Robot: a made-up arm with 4 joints.
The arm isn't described. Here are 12 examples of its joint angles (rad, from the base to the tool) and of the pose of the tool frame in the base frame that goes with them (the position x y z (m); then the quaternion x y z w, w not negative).
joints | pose
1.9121 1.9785 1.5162 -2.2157 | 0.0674 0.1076 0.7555 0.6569 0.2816 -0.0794 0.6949
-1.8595 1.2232 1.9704 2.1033 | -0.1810 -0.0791 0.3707 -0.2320 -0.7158 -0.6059 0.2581
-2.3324 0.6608 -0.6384 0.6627 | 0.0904 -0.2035 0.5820 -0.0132 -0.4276 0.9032 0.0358
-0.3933 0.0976 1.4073 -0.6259 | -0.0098 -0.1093 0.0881 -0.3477 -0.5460 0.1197 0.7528
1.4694 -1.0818 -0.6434 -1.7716 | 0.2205 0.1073 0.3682 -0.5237 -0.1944 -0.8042 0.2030
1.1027 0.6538 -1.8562 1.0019 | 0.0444 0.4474 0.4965 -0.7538 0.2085 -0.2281 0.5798
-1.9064 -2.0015 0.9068 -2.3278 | 0.1883 -0.0987 0.3411 -0.5952 -0.5238 -0.2591 0.5515
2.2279 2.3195 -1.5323 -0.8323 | -0.4520 0.0909 0.3955 -0.6842 -0.2121 0.2618 0.6468
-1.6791 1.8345 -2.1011 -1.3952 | 0.1082 -0.4959 0.6365 0.5140 0.4122 -0.7247 0.2017
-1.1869 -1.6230 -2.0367 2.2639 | 0.2495 -0.3030 0.4995 0.0262 0.6983 -0.4520 0.5544
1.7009 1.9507 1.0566 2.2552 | 0.0326 0.0786 0.4855 0.5428 -0.5446 0.2688 0.5801
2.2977 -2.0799 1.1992 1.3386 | -0.1379 -0.0789 0.6556 0.1027 0.7602 -0.2389 0.5953
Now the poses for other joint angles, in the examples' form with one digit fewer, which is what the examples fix.
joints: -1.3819 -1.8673 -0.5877 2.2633
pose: 0.009 -0.251 0.475 0.622 0.484 -0.609 0.084
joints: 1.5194 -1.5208 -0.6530 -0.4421
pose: 0.212 0.019 0.420 0.441 0.534 0.693 0.198
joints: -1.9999 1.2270 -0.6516 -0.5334
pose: 0.192 -0.122 0.634 0.086 0.599 -0.655 0.452
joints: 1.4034 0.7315 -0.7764 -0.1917
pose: -0.165 0.101 0.689 -0.473 0.102 0.524 0.701
